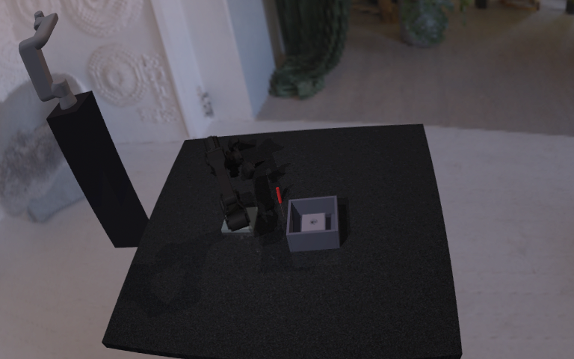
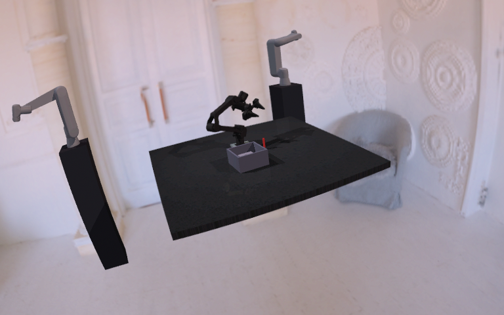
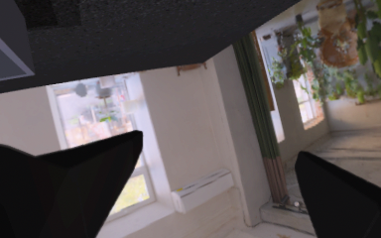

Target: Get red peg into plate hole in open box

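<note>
Right now the red peg is 200 mm below my gripper tip, 40 mm ahead of it and 30 mm to the right of it. Also, from my gripper tip: grey box (230 mm to the right, 220 mm below, 190 mm ahead); plate (230 mm to the right, 200 mm below, 190 mm ahead).
</note>
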